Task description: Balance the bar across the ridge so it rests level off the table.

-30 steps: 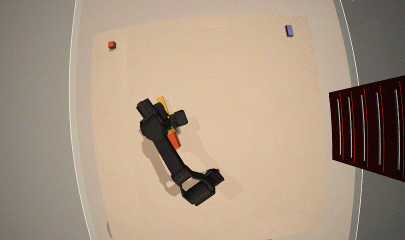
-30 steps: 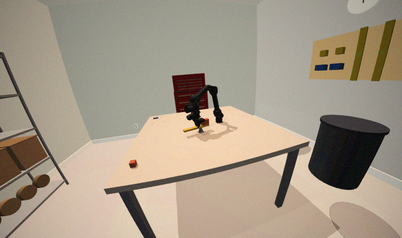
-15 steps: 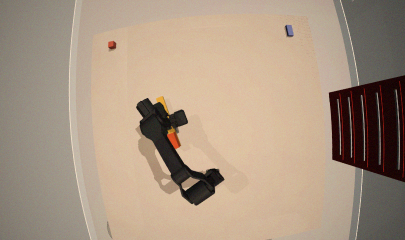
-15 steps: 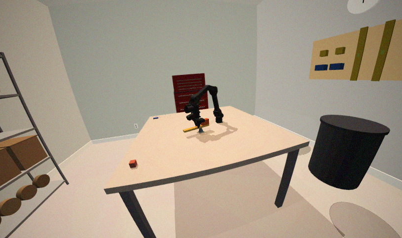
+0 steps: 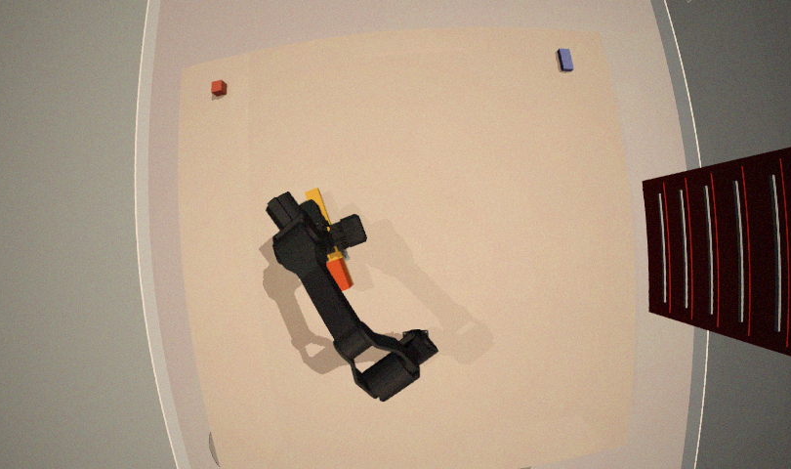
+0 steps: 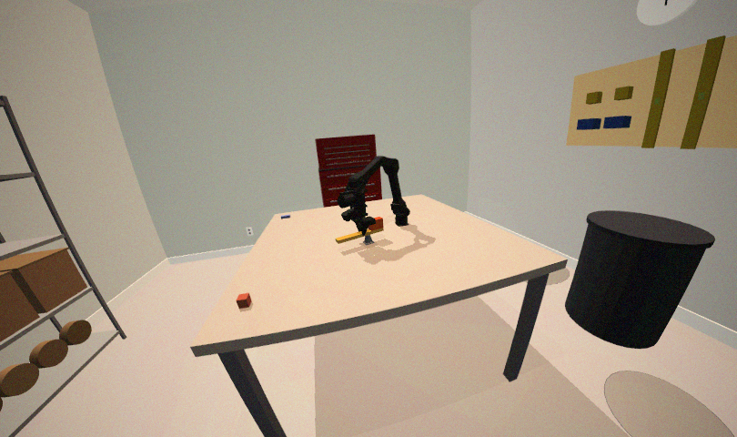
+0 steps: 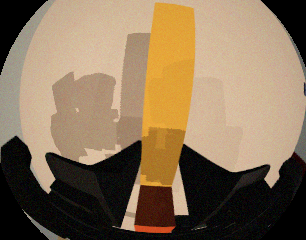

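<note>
The ridge lies 3 cm behind my gripper tip, 1 cm to the right of it and 1 cm below it. The rest, counted from my gripper tip: small red cube (47 cm ahead, 32 cm to the left, 4 cm below); then blue block (68 cm to the right, 47 cm ahead, 5 cm below).
</note>
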